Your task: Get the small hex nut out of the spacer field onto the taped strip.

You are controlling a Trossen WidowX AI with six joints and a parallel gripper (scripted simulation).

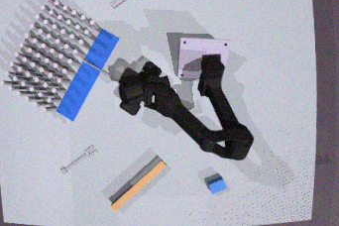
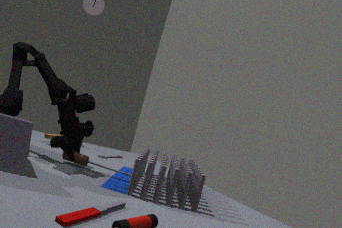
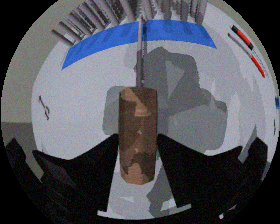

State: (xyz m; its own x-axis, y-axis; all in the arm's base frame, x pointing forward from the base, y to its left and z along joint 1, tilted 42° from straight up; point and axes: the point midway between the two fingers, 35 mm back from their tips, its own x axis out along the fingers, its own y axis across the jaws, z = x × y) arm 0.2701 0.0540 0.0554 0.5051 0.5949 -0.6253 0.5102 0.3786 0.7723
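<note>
The brown-handled hook tool lies 9 cm ahead of my gripper tip and 6 cm to the right of it. The rest, counted from my gripper tip: wrench: 24 cm ahead, 26 cm to the left, 2 cm below; then blue taped strip: 18 cm ahead, 7 cm to the right, 3 cm below; then hex nut: 17 cm ahead, 12 cm to the right, 2 cm below.
</note>
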